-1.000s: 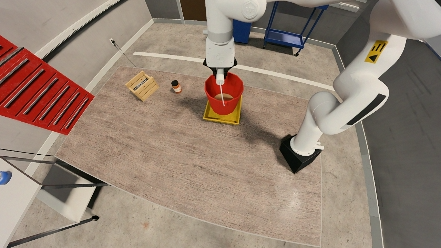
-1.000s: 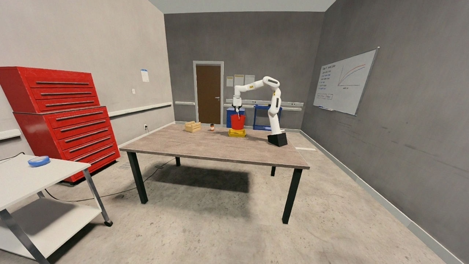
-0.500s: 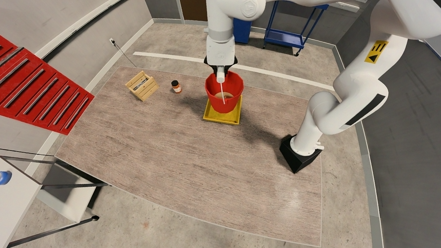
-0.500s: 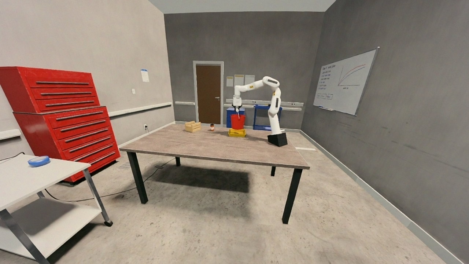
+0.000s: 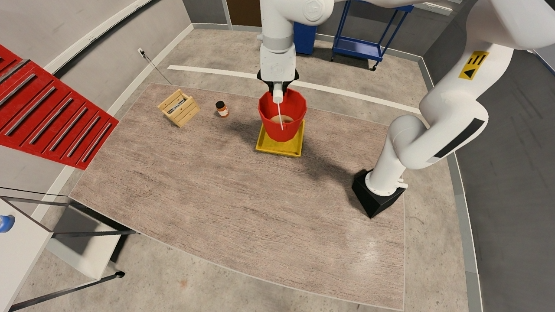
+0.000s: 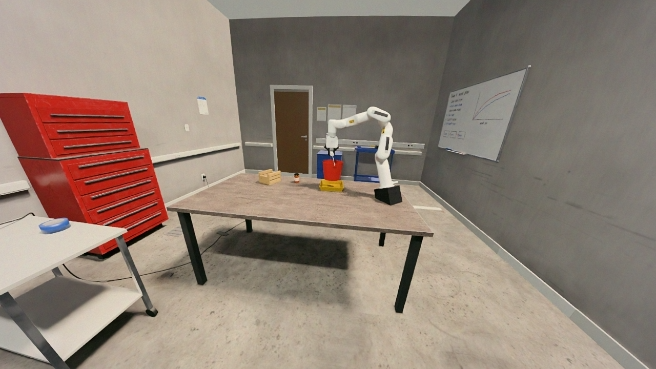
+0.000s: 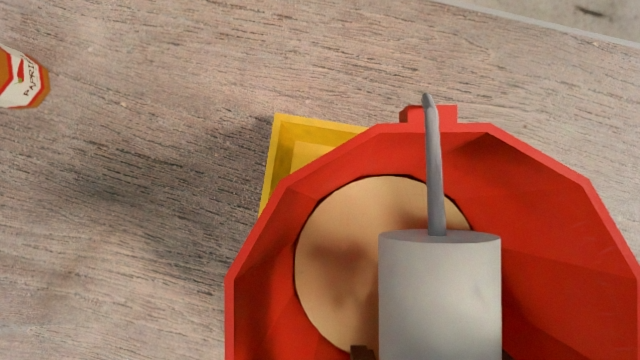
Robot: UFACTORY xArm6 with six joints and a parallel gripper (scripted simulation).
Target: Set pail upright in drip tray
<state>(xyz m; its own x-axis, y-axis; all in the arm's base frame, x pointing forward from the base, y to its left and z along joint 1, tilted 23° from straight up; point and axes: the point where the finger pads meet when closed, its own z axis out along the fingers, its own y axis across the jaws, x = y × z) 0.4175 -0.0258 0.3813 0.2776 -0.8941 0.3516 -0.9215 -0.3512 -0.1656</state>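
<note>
Now: hand 100 mm above the red pail and 10 mm past it. Round my hand: small spice jar 350 mm ahead, 290 mm below, 60 mm to the right; then small wooden crate 610 mm ahead, 280 mm below; then yellow drip tray 320 mm below, 20 mm behind, 10 mm to the right.
</note>
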